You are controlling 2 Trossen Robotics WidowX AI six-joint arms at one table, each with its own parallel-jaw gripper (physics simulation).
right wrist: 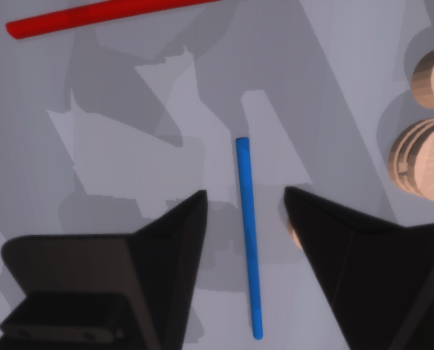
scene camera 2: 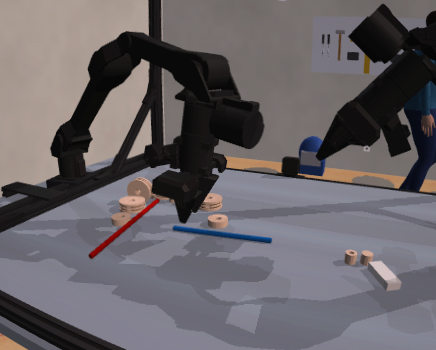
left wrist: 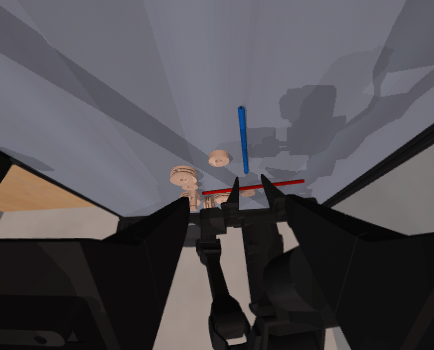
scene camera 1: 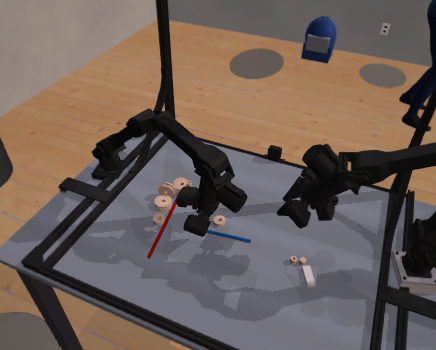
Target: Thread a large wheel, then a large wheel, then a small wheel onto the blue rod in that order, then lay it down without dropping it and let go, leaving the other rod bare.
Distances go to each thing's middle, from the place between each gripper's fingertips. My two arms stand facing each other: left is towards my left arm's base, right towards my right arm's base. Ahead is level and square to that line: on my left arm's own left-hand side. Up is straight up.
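My left gripper is 15 cm to the left of the blue rod (right wrist: 242, 144), 4 cm short of it and 15 cm above it.
Relative to my right hand, the blue rod is 1 cm behind, 6 cm to the left and 3 cm below. Going by its middle, the rod is nearer to my right hand than to my left gripper.
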